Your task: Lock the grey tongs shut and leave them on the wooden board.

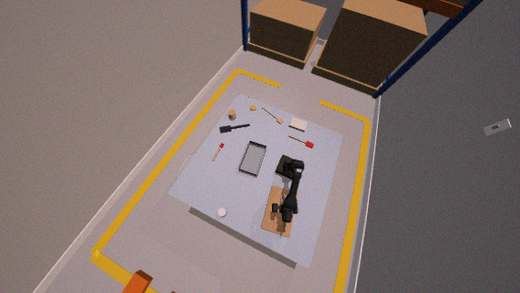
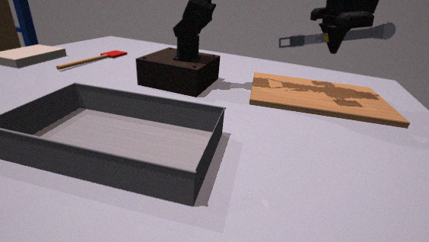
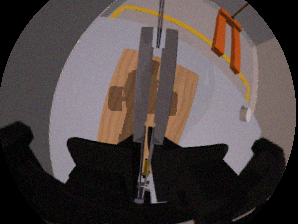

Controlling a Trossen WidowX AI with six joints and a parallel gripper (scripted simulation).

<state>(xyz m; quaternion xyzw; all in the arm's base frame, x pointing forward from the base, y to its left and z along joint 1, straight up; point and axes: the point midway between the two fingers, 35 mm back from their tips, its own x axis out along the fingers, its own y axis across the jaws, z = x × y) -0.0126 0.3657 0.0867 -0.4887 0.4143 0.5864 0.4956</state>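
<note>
Now: gripper tip 4 cm below the yellow lock piece, 3 cm to the left of it and 1 cm short of it. From my gripper tip the other things lie so: wooden board: 11 cm below, 1 cm to the right; then grey roasting tin: 40 cm to the right, 34 cm ahead, 10 cm below; then white disc: 47 cm ahead, 12 cm to the left, 10 cm below.
</note>
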